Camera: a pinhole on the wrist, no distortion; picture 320 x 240 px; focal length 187.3 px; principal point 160.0 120.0 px. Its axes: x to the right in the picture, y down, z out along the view. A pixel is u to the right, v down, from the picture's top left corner.
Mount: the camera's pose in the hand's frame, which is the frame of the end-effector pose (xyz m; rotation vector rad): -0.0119 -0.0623 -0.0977 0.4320 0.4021 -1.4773
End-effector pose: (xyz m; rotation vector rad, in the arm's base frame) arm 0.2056 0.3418 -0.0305 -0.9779 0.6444 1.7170
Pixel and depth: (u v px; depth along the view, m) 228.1 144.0 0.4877
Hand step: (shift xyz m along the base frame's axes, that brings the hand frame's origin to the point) 0.3520 0.3721 0.0879
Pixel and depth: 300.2 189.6 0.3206
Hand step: 0.3637 0.2535 -0.0565
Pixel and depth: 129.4 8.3 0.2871
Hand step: 0.1436 0.0989 0.2523
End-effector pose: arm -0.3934 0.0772 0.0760 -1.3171 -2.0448 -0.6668
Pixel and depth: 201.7 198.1 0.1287
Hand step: -0.1521 -0.0306 0.0179
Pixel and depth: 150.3 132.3 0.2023
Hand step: -0.1619 -0.0024 -0.0698
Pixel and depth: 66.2 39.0 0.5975
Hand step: -0.1439 0.1637 -0.6041
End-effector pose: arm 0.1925 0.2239 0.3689 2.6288 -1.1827 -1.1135
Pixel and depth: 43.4 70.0 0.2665
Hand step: -0.1394 0.1538 -0.1216
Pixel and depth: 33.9 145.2 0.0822
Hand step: 0.0327 0.0430 -0.0166
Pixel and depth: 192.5 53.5 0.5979
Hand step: -0.0294 0.5597 -0.2816
